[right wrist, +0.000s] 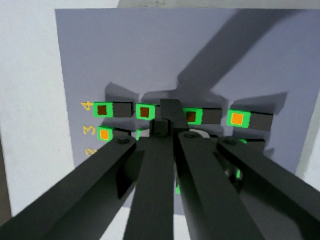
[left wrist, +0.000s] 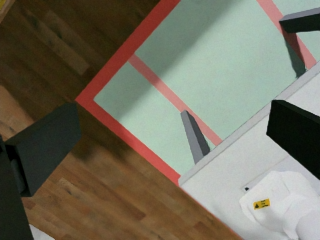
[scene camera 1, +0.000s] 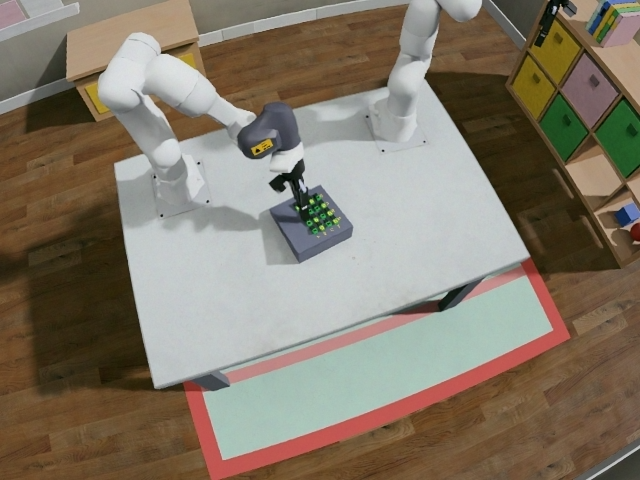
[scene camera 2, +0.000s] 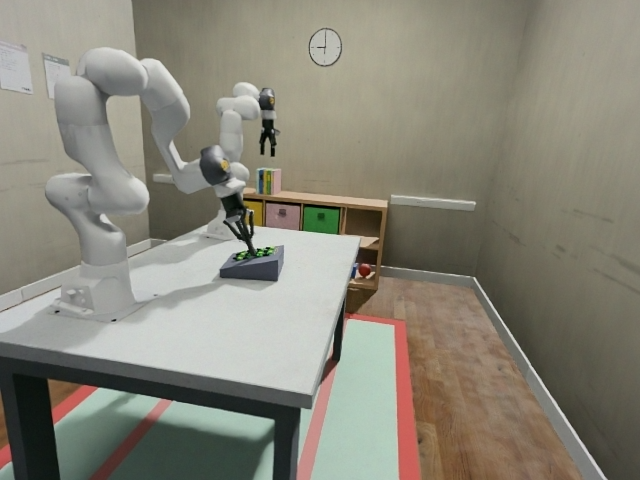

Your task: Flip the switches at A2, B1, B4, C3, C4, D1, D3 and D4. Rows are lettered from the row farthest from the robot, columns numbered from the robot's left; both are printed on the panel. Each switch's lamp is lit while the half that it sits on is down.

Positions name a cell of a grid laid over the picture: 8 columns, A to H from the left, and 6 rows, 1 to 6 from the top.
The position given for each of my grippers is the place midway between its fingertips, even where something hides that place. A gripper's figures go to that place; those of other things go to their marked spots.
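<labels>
My right gripper (right wrist: E3) is 170 mm from the lens. And here is a D4 switch (right wrist: G3) as well; the D4 switch is 180 mm from the lens.
</labels>
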